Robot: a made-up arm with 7 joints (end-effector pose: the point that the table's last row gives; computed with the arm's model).
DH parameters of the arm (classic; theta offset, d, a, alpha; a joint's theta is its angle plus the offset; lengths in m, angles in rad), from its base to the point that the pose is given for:
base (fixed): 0 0.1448 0.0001 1.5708
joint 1: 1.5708 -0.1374 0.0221 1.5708
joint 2: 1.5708 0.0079 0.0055 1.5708
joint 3: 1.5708 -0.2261 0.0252 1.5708
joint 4: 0 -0.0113 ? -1.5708
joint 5: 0 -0.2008 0.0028 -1.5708
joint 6: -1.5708 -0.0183 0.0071 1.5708
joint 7: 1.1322 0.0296 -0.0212 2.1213
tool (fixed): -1.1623 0.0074 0 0
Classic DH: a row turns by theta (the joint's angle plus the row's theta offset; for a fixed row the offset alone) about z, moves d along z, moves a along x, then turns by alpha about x.
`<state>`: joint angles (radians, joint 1 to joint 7).
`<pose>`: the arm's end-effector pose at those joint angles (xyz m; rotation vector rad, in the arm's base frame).
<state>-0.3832 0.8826 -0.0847 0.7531 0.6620 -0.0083 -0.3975</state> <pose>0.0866 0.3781 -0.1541 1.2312 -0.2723 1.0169</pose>
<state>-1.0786 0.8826 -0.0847 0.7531 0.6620 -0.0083 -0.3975</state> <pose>-0.1250 0.3781 -0.1402 1.5039 0.2694 0.5364</pose>
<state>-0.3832 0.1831 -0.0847 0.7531 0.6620 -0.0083 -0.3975</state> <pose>0.0521 0.1497 -0.2397 0.6816 0.2187 1.2044</pose>
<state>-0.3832 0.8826 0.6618 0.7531 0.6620 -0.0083 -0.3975</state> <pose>0.1111 0.4656 -0.0493 1.1566 -0.5623 1.7604</pose>
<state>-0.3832 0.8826 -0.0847 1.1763 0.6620 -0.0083 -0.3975</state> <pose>0.1401 0.3157 -0.1250 0.8849 -0.5532 0.9304</pose>
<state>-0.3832 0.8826 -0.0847 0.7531 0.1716 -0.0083 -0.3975</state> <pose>0.0705 0.3918 -0.1540 1.4330 -0.3907 0.5247</pose>
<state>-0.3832 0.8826 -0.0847 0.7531 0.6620 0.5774 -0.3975</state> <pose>0.0815 0.3701 -0.1424 1.3861 0.3561 0.9152</pose>
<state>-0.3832 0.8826 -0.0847 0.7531 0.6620 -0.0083 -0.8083</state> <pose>0.0883 0.3868 -0.1559 1.5928 -0.3653 1.1936</pose>
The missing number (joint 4, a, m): 0.0251
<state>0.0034 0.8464 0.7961 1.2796 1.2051 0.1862 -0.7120</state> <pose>0.1894 0.4145 0.1183 0.0822 -0.8286 2.2839</pose>
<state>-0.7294 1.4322 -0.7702 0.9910 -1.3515 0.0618 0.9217</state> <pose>0.0236 0.4536 -0.0455 1.0190 1.1804 -2.2415</pose>
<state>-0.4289 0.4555 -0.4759 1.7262 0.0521 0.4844 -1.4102</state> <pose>0.1004 0.1191 -0.1262 1.3398 -0.8940 0.9052</pose>
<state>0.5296 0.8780 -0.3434 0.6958 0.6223 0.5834 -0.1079</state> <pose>0.2725 0.3453 -0.0090 0.8075 -0.2230 1.0543</pose>
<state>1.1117 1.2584 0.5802 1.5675 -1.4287 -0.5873 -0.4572</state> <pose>0.0103 0.4109 0.3638 -1.9934 1.4538 -0.1820</pose>
